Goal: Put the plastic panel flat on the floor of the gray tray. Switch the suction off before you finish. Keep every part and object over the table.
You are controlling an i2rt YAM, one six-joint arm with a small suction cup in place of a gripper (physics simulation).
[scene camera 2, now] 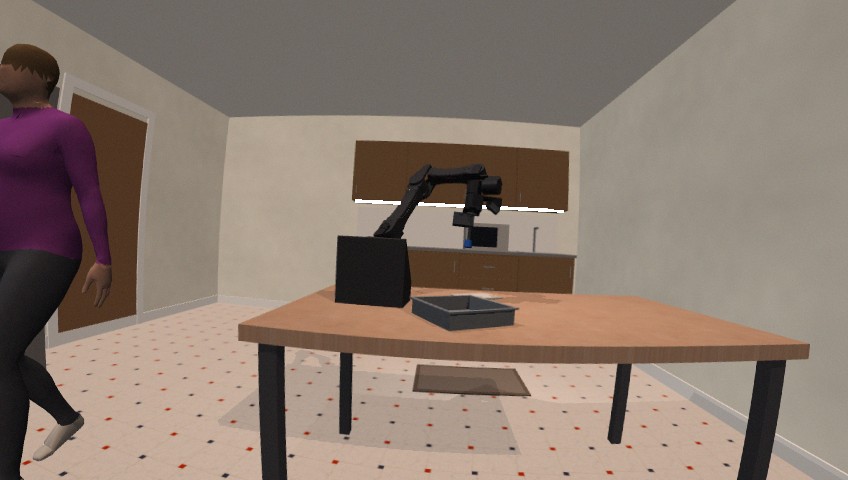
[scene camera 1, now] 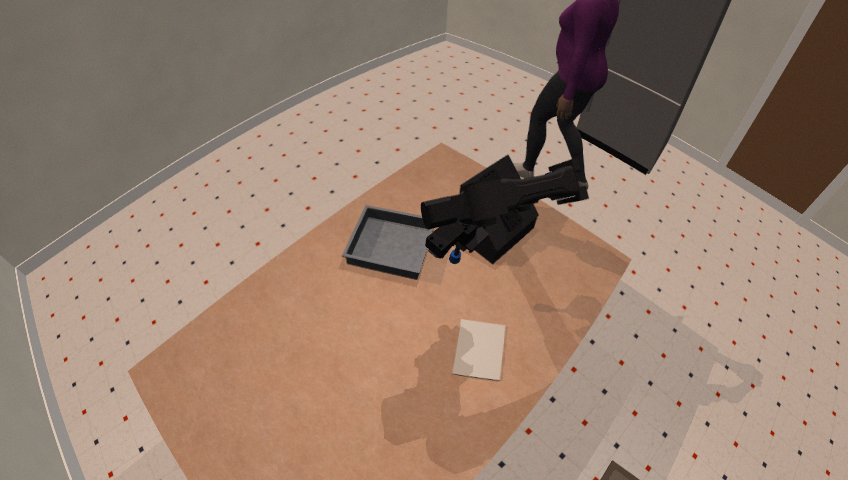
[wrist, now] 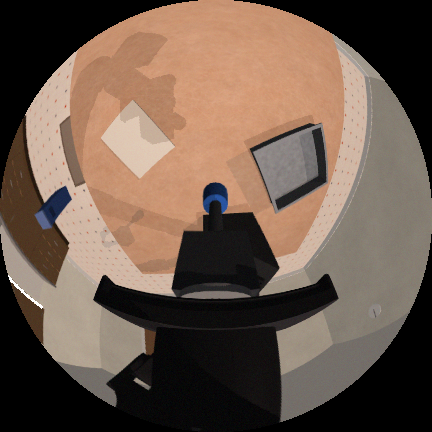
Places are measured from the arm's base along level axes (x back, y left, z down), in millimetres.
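Pixels of known places: end effector, tool point: (scene camera 2: 467, 247) (scene camera 1: 454, 259) (wrist: 214, 193); arm's base, origin of the base link: (scene camera 2: 378, 258).
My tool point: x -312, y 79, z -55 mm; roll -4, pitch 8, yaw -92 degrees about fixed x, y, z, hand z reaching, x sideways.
Observation:
Ahead of a thing's pixels: the offset from my tool point to its top centre. Level surfaces: height alone.
The plastic panel @(dx -55, dy +173, dz +201 mm) (scene camera 1: 487, 350) (scene camera 2: 484, 295) (wrist: 135, 150) is a thin cream-white rectangle lying flat on the table, partly under the arm's shadow. The gray tray @(dx +19, dy -272, dz +158 mm) (scene camera 1: 383, 270) (scene camera 2: 483, 318) (wrist: 323, 150) is an open, low-walled box on the table; its floor shows bare in scene camera 1 and in the wrist view. My gripper (scene camera 1: 455, 256) (scene camera 2: 468, 243) (wrist: 215, 196), a blue suction cup on a black stem, hangs high above the table beside the tray, apart from both panel and tray. It holds nothing, so it is open.
The wooden table @(dz +208 mm) (scene camera 1: 285, 333) (scene camera 2: 624, 327) (wrist: 240, 75) carries the arm's black base block (scene camera 2: 372, 270) near one edge, close to the tray. A person in purple (scene camera 1: 586, 50) (scene camera 2: 44, 178) stands beyond the table on the base's side. A brown mat (scene camera 2: 470, 380) lies on the room floor.

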